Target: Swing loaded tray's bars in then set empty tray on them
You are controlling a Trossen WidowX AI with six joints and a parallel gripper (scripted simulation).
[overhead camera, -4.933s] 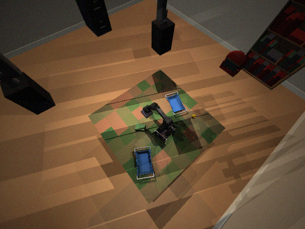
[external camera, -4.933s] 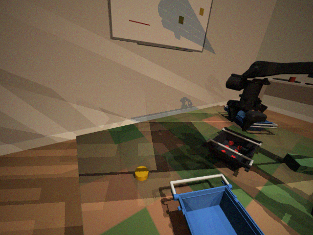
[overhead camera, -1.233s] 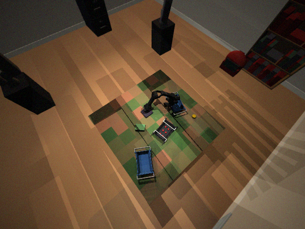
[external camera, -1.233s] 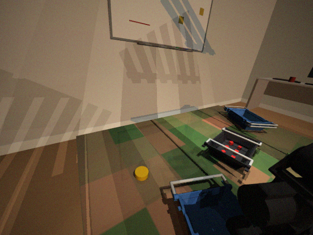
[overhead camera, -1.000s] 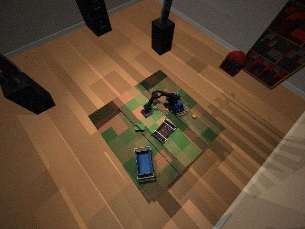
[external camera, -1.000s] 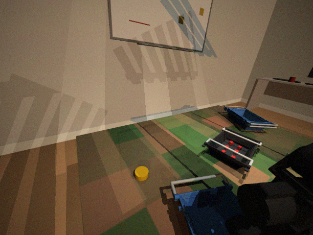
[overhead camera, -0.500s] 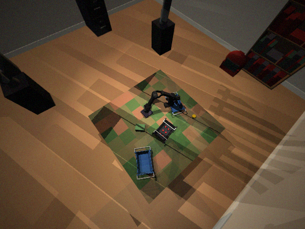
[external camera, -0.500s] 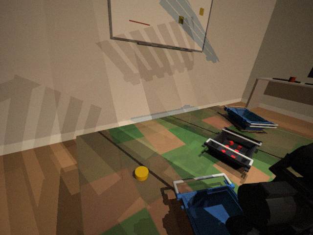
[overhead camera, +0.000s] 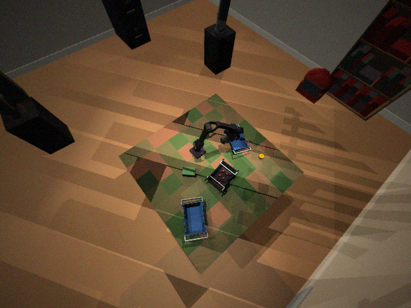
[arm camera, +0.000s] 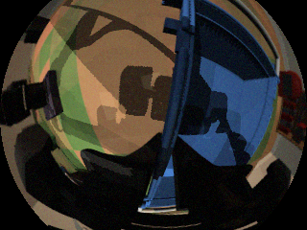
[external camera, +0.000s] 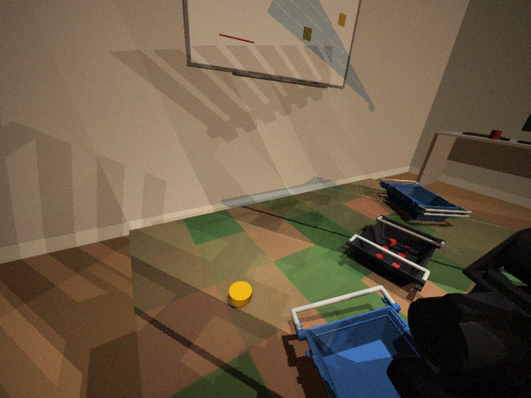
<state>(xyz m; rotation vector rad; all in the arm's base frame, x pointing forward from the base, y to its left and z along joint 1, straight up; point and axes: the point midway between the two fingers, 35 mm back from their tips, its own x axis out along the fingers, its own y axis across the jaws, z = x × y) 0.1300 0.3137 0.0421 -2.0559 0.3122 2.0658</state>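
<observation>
Now: gripper tip 7 cm to the right of the blue tray, 2 cm below it and 2 cm short of it. Round my gripper tip: yellow disc 31 cm ahead, 16 cm to the left, 2 cm below; green block 52 cm to the right, 2 cm ahead, 1 cm below.
</observation>
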